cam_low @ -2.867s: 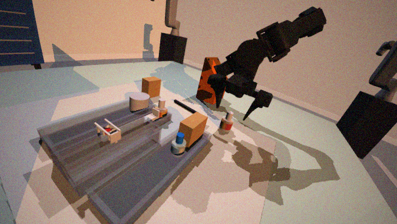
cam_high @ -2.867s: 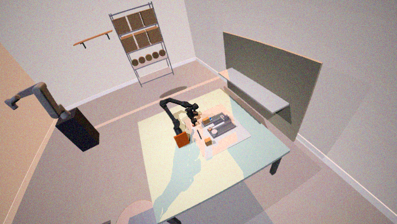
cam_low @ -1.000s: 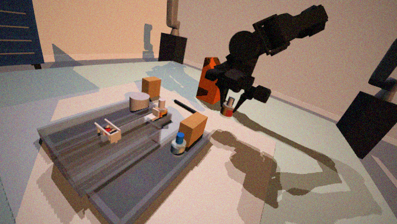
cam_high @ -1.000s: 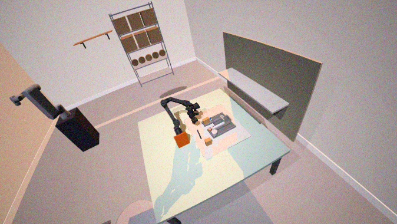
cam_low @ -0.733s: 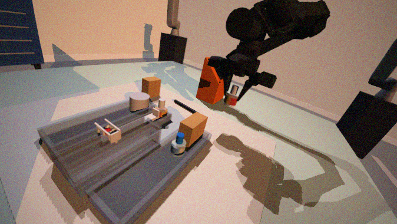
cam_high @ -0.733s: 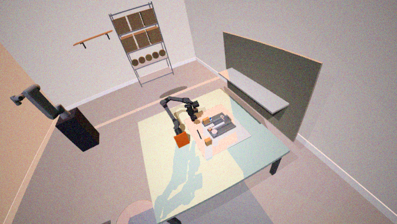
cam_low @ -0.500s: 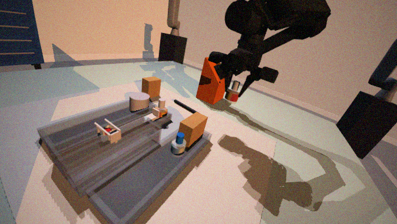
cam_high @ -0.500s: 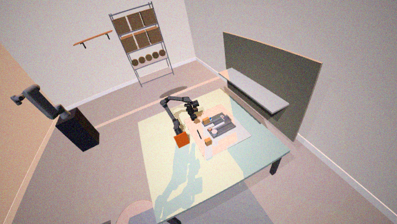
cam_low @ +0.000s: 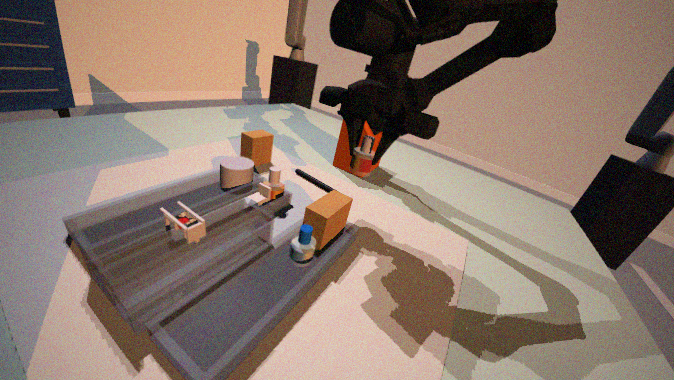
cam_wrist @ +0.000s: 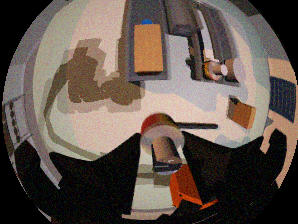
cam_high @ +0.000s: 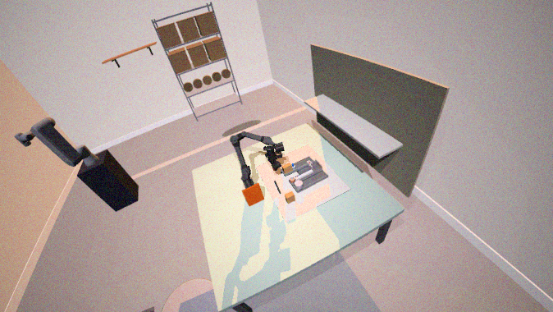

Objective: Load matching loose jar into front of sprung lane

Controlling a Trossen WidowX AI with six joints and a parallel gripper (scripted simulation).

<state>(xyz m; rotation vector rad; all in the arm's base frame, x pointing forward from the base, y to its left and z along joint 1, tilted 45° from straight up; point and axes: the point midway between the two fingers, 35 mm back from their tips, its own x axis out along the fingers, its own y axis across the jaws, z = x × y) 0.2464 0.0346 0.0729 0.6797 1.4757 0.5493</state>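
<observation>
The tan cylinder is 20 cm to the right of my gripper tip, 9 cm below it and 9 cm ahead of it. From my gripper tip the other things lie so: cream pusher frame 18 cm ahead, 10 cm to the right, 6 cm below; then blue-capped jar 16 cm ahead, 8 cm below; then black pen 11 cm below, 10 cm to the right, 5 cm behind.
</observation>
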